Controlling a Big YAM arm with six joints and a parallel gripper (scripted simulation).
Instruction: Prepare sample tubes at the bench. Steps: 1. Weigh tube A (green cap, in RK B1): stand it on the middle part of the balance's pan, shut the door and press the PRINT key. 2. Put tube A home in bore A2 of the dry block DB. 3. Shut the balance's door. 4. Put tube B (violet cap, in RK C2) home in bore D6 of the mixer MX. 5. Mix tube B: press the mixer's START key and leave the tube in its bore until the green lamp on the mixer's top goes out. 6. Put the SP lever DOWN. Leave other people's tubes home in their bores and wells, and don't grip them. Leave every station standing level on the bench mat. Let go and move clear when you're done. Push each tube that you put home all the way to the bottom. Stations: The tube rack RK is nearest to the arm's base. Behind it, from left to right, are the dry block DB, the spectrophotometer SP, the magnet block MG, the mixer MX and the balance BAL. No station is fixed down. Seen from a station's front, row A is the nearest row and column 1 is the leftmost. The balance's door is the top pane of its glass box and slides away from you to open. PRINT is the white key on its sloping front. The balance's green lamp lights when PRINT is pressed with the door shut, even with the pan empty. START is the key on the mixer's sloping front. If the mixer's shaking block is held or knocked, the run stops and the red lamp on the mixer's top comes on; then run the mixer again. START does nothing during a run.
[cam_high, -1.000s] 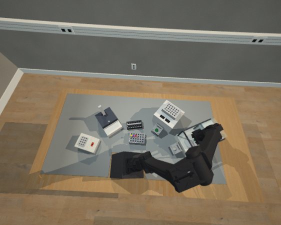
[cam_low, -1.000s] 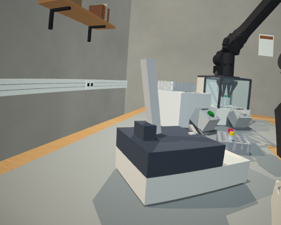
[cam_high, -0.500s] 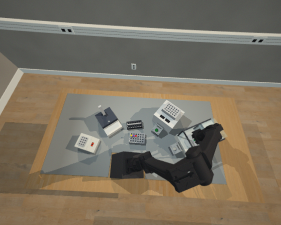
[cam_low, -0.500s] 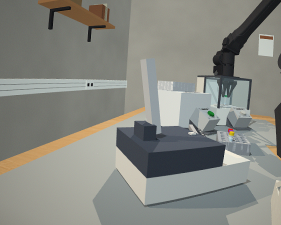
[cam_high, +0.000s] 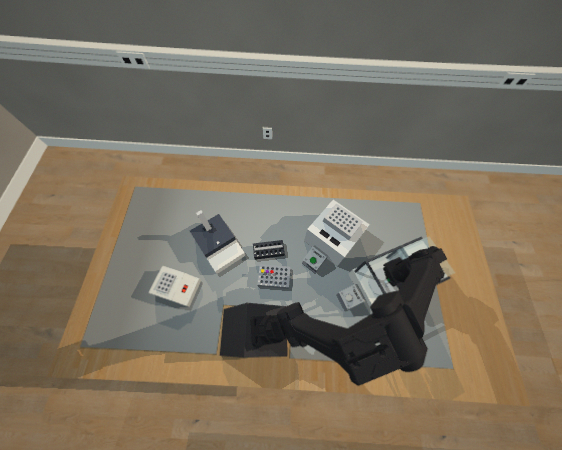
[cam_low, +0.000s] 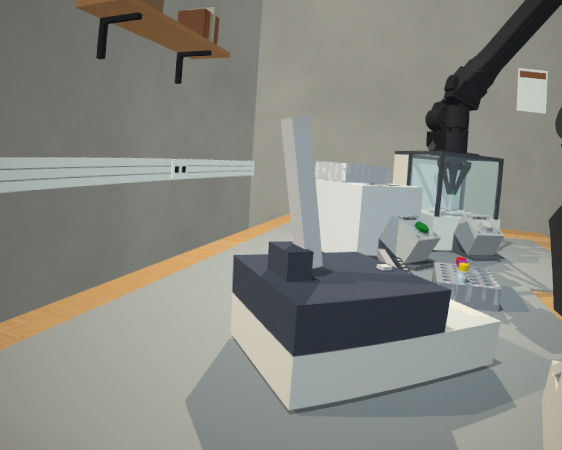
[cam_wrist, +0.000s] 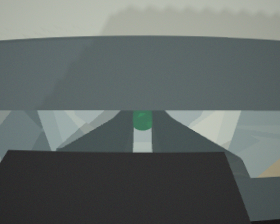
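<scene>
Right now my hand is 1 cm to the right of the eight-sided pan and 5 cm above it. From my hand the other things lie so: print key 4 cm behind, 15 cm to the left, 6 cm below; then balance door 3 cm ahead, 8 cm to the right, 8 cm above; then mixer block 24 cm ahead, 13 cm to the left, 3 cm above.
</scene>
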